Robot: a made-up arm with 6 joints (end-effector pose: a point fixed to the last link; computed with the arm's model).
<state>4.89 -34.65 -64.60 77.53 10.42 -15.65</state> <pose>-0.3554 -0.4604 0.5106 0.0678 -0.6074 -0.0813 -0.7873</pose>
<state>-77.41 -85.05 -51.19 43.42 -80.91 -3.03</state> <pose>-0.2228 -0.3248 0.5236 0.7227 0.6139 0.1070 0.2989</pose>
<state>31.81 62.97 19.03 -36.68 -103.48 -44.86</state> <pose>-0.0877 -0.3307 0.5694 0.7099 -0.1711 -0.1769 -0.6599</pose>
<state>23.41 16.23 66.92 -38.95 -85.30 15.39</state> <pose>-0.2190 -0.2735 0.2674 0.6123 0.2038 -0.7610 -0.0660</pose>
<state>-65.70 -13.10 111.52 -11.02 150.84 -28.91</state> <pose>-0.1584 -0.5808 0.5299 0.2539 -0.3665 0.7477 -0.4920</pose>
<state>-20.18 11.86 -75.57 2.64 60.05 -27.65</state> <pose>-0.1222 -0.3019 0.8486 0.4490 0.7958 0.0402 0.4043</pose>
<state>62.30 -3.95 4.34 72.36 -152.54 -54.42</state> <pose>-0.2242 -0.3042 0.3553 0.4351 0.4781 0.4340 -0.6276</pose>
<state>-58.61 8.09 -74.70 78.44 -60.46 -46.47</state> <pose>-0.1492 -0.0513 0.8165 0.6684 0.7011 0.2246 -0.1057</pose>
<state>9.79 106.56 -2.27 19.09 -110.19 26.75</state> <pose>0.1124 -0.2712 0.5917 0.6387 0.0552 -0.0084 -0.7674</pose>
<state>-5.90 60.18 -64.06 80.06 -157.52 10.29</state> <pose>0.0625 -0.3779 0.7584 0.0194 0.2127 0.1273 -0.9686</pose>
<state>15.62 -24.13 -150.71 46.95 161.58 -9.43</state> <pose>-0.2481 -0.6672 0.1908 0.1094 0.3404 0.7836 -0.5081</pose>
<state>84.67 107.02 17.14 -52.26 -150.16 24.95</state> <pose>0.0568 -0.4739 0.3549 0.6872 0.3751 -0.4438 -0.4360</pose>
